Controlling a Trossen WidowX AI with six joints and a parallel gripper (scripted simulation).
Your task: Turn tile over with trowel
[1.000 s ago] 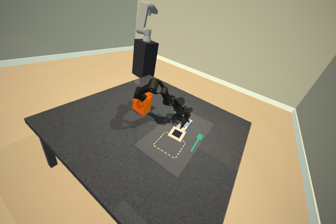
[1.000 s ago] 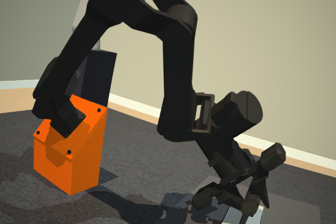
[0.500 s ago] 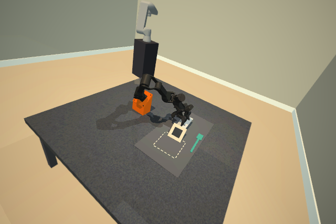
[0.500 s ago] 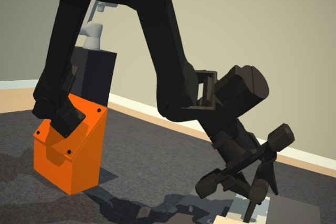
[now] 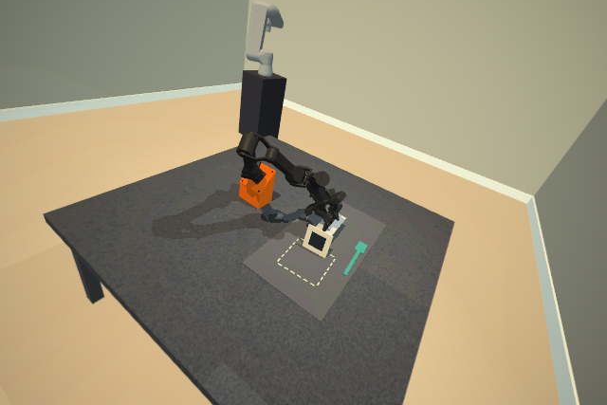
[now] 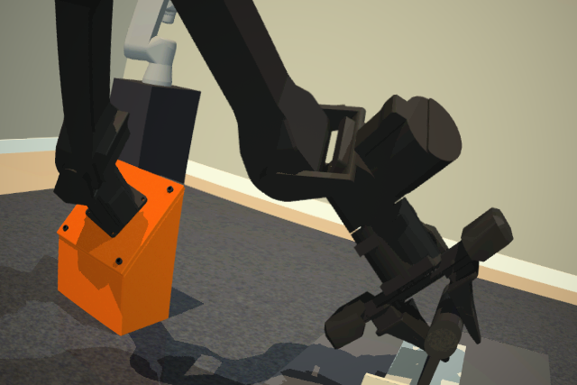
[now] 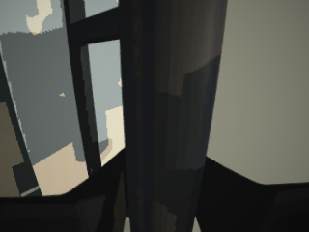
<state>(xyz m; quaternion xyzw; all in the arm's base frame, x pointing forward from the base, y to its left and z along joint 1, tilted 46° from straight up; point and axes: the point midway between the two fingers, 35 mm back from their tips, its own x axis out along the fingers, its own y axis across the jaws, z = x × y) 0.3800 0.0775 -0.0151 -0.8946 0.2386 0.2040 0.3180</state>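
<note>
The cream tile is 90 mm to the right of my gripper tip and 60 mm below it. Round my gripper tip: grey mat 130 mm below, 10 mm to the right, 10 mm behind; dark handled tool 20 mm behind, 10 mm to the right, 10 mm below; teal trowel 120 mm ahead, 110 mm below, 30 mm to the left.
</note>
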